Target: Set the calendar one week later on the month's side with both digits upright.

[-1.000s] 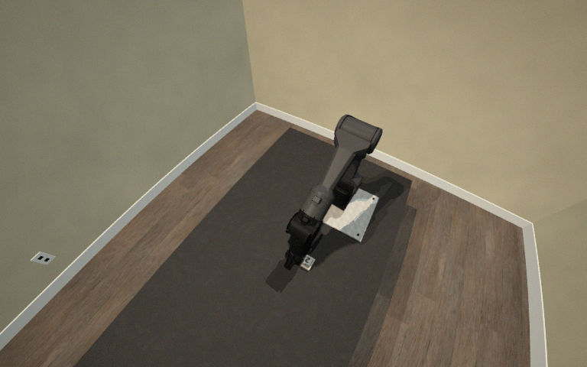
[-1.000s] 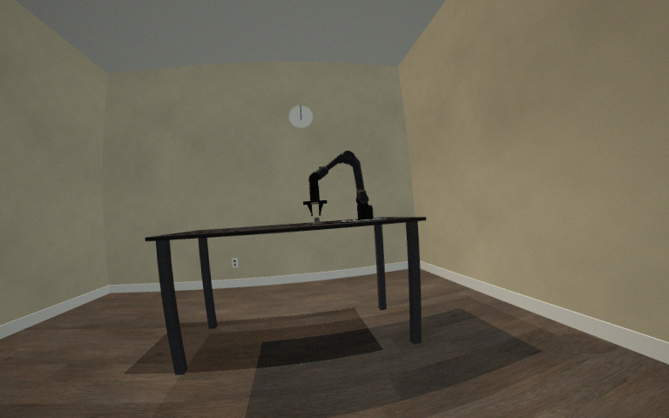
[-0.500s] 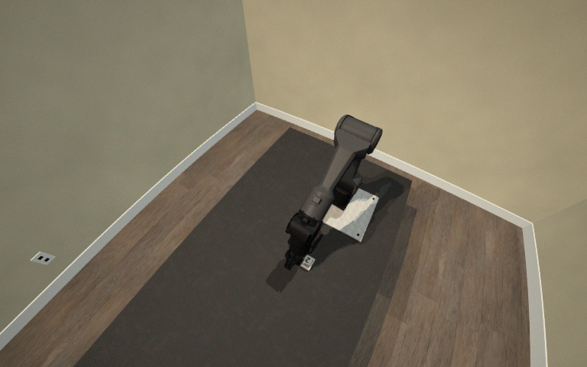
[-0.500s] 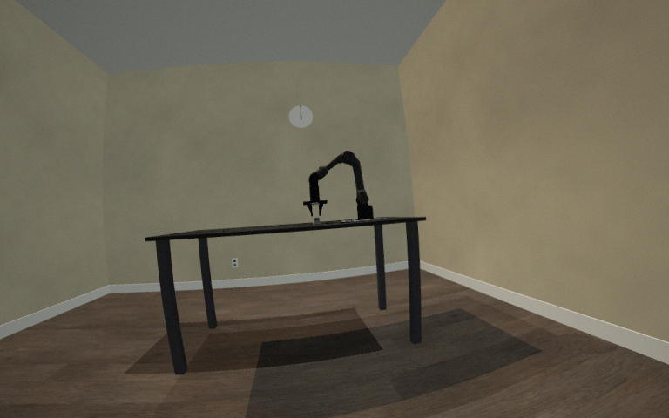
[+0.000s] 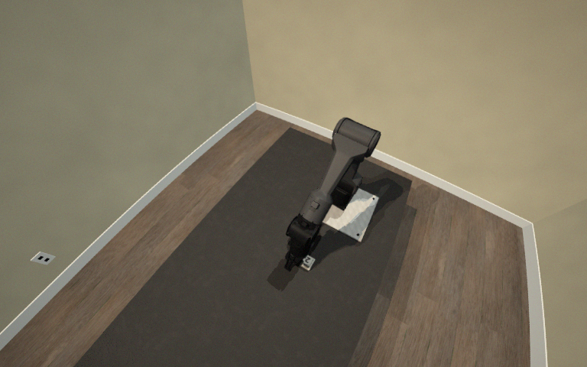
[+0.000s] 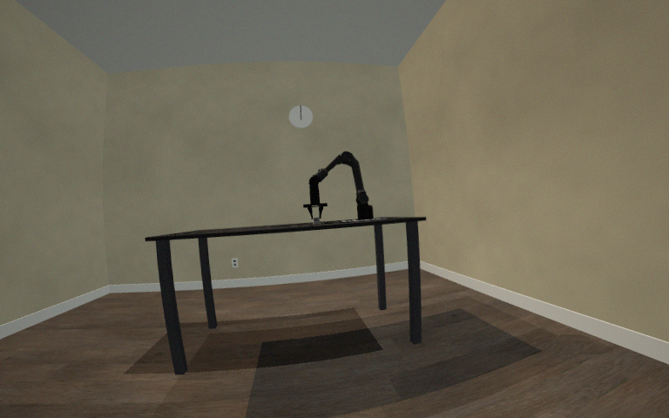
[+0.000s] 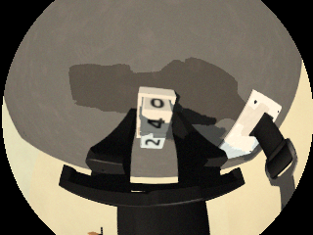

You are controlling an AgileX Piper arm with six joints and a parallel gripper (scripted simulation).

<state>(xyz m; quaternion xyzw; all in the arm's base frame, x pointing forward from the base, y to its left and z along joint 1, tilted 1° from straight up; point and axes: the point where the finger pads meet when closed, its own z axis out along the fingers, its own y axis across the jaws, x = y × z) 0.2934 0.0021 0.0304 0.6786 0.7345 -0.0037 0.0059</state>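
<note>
My gripper is now 2 cm to the right of the white tray and 3 cm above it.
</note>
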